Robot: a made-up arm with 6 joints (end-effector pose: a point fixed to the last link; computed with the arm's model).
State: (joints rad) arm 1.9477 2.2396 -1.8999 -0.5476 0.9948 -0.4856
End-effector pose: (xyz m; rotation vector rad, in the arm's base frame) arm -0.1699 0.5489 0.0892 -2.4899 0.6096 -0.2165
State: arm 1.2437 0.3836 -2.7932 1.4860 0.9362 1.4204
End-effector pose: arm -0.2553 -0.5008 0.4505 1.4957 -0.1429 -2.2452
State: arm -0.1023 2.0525 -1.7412 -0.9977 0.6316 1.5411
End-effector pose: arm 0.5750 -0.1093 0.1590 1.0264 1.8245 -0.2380
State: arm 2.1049 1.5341 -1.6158 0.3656 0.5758 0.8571
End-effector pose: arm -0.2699 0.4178 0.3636 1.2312 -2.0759 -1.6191
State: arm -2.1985 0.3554 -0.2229 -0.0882 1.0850 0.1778
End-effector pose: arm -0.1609 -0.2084 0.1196 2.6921 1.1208 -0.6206
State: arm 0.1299 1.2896 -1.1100 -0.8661 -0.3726 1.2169
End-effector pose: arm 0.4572 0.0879 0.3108 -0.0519 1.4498 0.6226
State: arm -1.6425 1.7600 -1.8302 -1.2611 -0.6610 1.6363
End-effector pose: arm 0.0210 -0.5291 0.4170 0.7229 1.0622 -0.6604
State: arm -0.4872 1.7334 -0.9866 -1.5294 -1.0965 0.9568
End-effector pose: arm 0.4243 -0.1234 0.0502 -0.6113 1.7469 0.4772
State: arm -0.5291 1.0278 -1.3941 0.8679 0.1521 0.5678
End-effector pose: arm 0.3128 -0.1693 0.5233 0.9868 0.7889 0.8533
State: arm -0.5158 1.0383 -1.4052 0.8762 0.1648 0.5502
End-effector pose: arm 0.3172 -0.1652 0.5236 0.9783 0.8125 0.8612
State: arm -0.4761 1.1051 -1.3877 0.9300 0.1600 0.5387
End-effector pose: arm 0.3510 -0.1665 0.4919 1.0501 0.8594 0.9210
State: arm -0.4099 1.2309 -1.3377 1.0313 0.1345 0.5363
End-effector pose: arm 0.4092 -0.1651 0.4188 1.2191 0.9255 1.0177
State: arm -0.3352 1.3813 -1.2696 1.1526 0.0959 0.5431
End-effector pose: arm 0.4626 -0.1517 0.3183 1.4506 0.9867 1.0933
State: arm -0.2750 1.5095 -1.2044 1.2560 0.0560 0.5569
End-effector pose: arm 0.4901 -0.1326 0.2241 1.6716 1.0205 1.1110
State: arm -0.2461 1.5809 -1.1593 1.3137 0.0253 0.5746
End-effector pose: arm 0.4956 -0.1219 0.1668 1.8129 1.0195 1.0925
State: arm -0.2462 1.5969 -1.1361 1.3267 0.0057 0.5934
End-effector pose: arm 0.4931 -0.1233 0.1480 1.8668 0.9946 1.0737
